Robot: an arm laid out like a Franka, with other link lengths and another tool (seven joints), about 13 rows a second.
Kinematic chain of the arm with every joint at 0, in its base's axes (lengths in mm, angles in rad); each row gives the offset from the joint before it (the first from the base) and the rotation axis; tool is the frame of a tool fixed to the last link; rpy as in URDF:
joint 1: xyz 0 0 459.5 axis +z
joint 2: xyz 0 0 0 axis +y
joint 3: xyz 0 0 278.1 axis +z
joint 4: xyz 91.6 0 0 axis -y
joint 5: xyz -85.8 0 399.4 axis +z
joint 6: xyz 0 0 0 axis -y
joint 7: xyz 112.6 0 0 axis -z
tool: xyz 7 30 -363.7 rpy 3.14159 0.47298 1.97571
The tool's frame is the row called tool.
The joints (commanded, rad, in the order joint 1, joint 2, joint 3, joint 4, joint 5, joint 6, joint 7), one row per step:
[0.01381, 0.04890, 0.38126, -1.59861, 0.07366, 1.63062, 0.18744]
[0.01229, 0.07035, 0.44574, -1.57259, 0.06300, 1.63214, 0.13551]
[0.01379, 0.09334, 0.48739, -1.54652, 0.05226, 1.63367, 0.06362]
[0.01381, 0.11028, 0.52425, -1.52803, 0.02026, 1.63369, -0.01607]
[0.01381, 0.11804, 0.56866, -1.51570, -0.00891, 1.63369, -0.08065]
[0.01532, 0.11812, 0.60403, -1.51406, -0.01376, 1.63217, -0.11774]
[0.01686, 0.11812, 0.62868, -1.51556, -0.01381, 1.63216, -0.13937]
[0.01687, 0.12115, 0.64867, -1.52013, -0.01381, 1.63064, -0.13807]
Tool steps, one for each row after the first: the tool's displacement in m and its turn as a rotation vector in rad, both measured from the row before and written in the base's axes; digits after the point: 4 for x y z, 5 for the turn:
[-0.0124, 0.0346, 0.0025, 0.00763, -0.01218, 0.11452]
[-0.0080, 0.0232, 0.0018, 0.00938, -0.01245, 0.11414]
[-0.0054, 0.0116, 0.0000, -0.01221, -0.02117, 0.11695]
[-0.0097, 0.0156, 0.0026, -0.01178, -0.02214, 0.10924]
[-0.0142, 0.0170, 0.0020, 0.00076, -0.00476, 0.07384]
[-0.0114, 0.0126, 0.0003, 0.00231, 0.00002, 0.04772]
[-0.0098, 0.0089, -0.0031, -0.00138, 0.00797, 0.01897]

